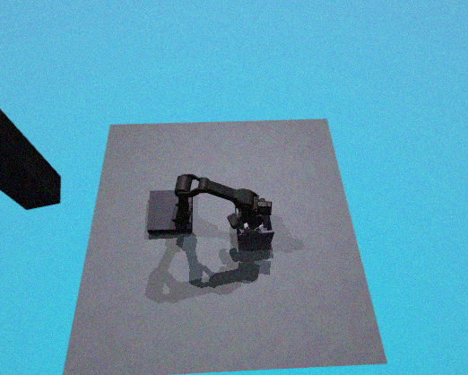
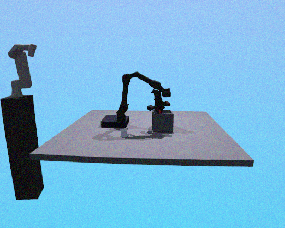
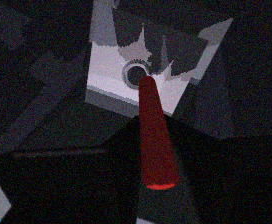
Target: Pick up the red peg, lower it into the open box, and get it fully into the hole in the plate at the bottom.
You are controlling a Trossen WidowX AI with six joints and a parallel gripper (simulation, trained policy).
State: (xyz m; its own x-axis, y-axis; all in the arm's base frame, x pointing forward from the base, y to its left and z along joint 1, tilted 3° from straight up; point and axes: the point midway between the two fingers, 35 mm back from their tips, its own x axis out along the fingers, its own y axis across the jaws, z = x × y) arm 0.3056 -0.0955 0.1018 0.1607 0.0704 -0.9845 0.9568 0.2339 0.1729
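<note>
My gripper tip is 1 cm to the left of the red peg and 1 cm below it.
</note>
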